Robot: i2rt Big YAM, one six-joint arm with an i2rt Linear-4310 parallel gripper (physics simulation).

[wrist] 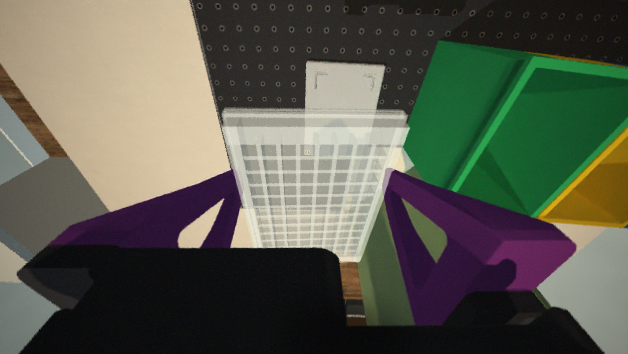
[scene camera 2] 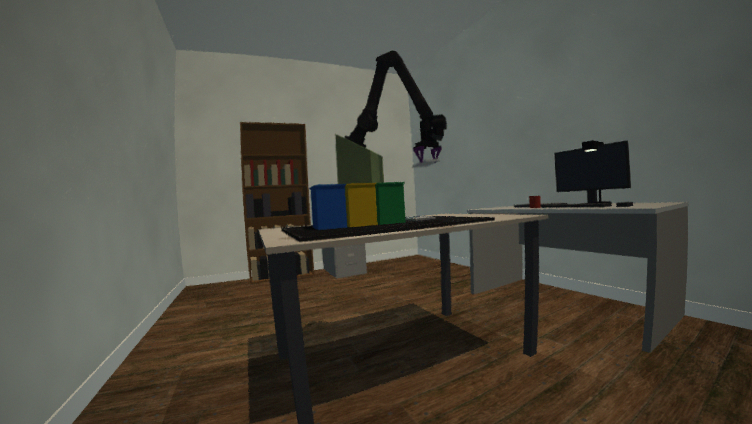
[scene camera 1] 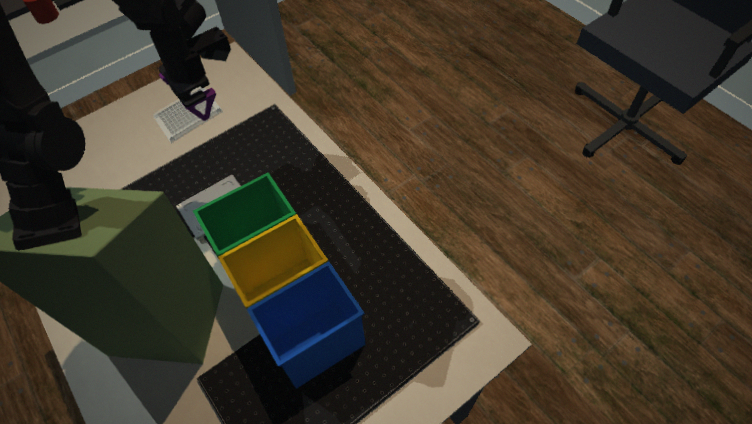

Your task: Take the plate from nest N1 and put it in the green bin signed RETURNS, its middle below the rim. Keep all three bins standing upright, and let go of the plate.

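A clear plate with a grid of wells [scene camera 1: 176, 123] [scene camera 2: 424, 164] [wrist: 310, 175] is held across its width, roughly level, high above the table. My gripper [scene camera 1: 185, 108] [scene camera 2: 428, 159] [wrist: 312, 177] is shut on it, one purple finger on each long side. The pale nest [scene camera 1: 213, 193] [wrist: 345, 82] lies on the dark board beside the green bin; no plate shows on it. The green bin [scene camera 1: 244, 213] [scene camera 2: 391, 203] [wrist: 460, 110] stands upright and looks empty, to the right of the plate in the wrist view. Its sign is not readable.
The yellow bin [scene camera 1: 273, 263] [scene camera 2: 362, 205] [wrist: 595, 190] and blue bin [scene camera 1: 310, 310] [scene camera 2: 329, 206] stand upright in a row with the green one on the perforated board [scene camera 1: 400, 273]. The olive pedestal [scene camera 1: 147, 284] [scene camera 2: 358, 163] carries the arm. A desk [scene camera 2: 668, 237] stands beyond the table.
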